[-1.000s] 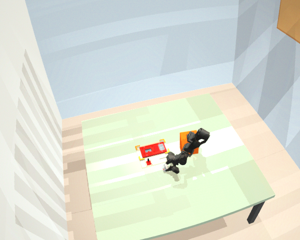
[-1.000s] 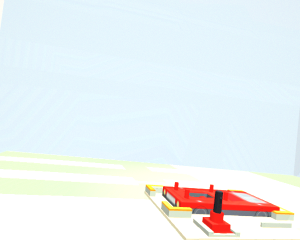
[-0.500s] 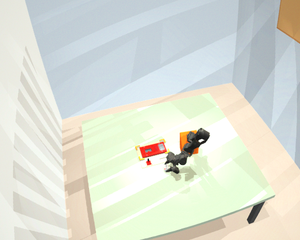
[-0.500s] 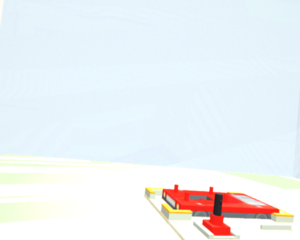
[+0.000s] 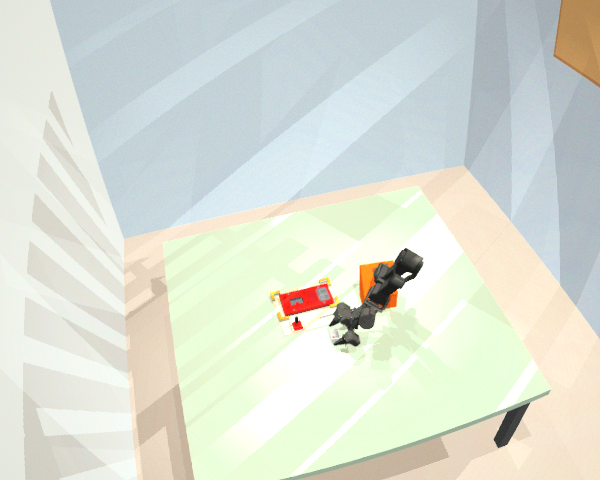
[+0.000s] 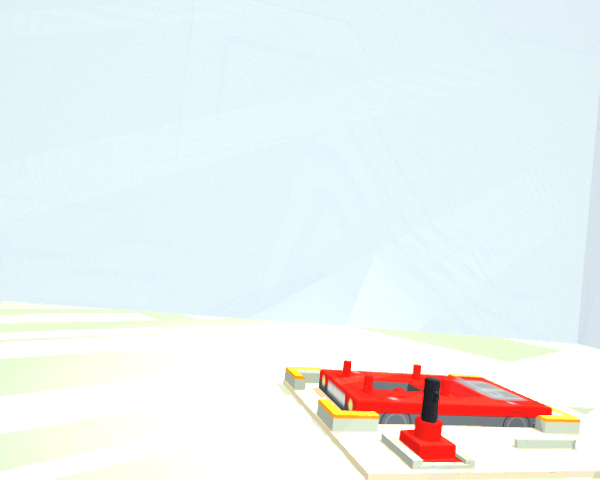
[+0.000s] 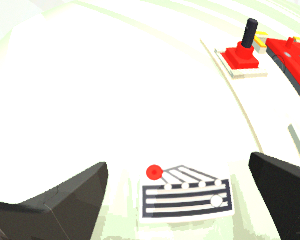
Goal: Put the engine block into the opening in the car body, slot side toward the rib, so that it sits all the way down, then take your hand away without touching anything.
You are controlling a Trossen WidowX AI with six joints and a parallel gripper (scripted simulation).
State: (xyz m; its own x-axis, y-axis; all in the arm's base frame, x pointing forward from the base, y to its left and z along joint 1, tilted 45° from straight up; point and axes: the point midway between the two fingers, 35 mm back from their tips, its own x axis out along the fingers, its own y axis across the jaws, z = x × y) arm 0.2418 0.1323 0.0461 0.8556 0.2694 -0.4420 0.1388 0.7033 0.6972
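The engine block is 20 mm behind my gripper tip and 10 mm below it.
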